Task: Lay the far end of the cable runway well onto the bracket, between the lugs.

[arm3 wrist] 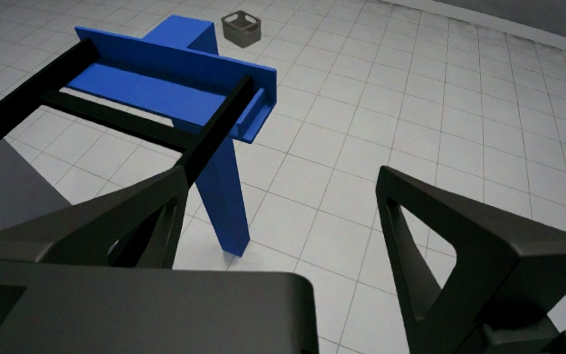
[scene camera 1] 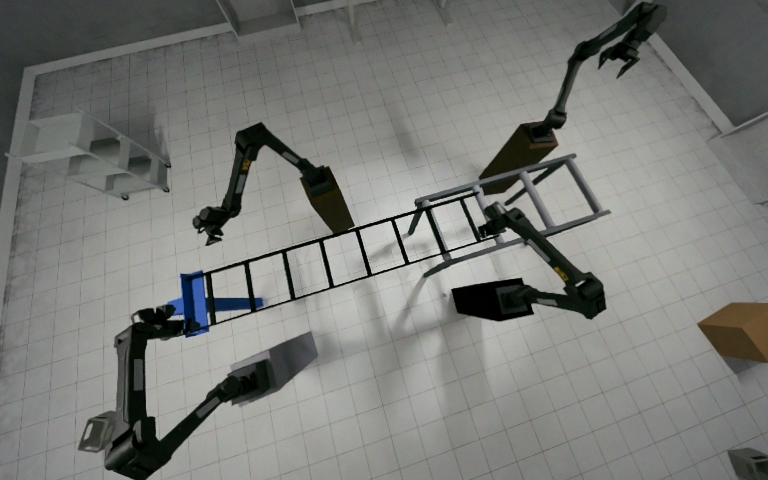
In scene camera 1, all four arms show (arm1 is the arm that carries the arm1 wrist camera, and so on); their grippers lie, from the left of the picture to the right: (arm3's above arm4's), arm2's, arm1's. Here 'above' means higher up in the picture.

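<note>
The blue bracket (arm3 wrist: 160,65) (scene camera 1: 195,308) stands on a post. The black ladder-like runway (arm3 wrist: 115,120) (scene camera 1: 363,252) has its left end in scene camera 1 over the bracket shelf, rail ends near the back wall; the right rail passes inside the visible lug in the wrist view. Contact with the shelf and the other lug are unclear. Arm3's gripper (arm3 wrist: 281,170) (scene camera 1: 208,234) is open, empty, beside the runway. Arm4's gripper (scene camera 1: 180,321) looks open by the bracket's lower end. Arm2's gripper (scene camera 1: 483,230) is at the runway's right end, fingers unclear. Arm1's gripper (scene camera 1: 611,71) is open, away.
The runway's right part lies over a grey trestle frame (scene camera 1: 583,185). Arm4's grey pedestal (arm3 wrist: 25,192) (scene camera 1: 291,353) stands below the runway in scene camera 1. A grey basket (arm3 wrist: 242,32) lies beyond the bracket. A cart is at the left, and a brown box (scene camera 1: 736,333) at the right.
</note>
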